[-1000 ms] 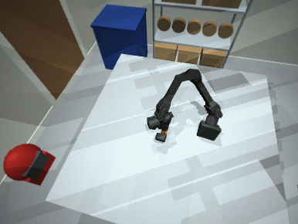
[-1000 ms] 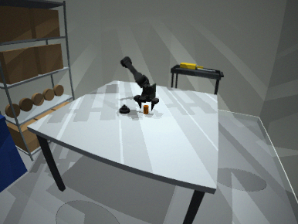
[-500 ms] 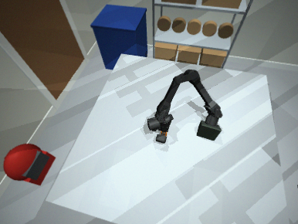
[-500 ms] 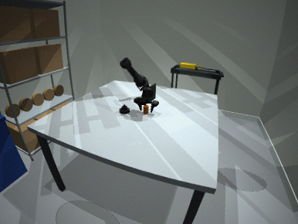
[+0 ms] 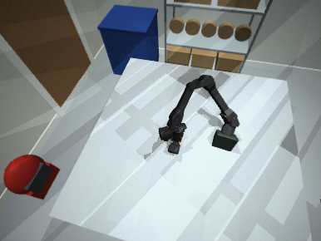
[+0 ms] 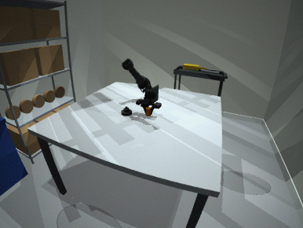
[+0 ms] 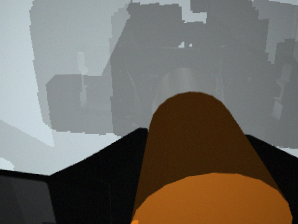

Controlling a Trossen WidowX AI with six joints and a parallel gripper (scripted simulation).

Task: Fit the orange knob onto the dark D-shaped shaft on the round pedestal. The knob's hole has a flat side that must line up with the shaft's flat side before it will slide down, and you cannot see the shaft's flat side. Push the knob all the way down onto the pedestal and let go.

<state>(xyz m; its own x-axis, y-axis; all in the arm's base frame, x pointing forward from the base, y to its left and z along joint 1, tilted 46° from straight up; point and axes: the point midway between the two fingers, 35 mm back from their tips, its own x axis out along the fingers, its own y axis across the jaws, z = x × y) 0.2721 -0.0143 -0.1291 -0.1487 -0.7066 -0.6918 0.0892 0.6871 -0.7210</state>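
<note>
Now: gripper tip 4 cm short of the dark round pedestal, 17 cm to the left of it and 2 cm below it. The rest, counted from my gripper tip: orange knob (2 cm above).
</note>
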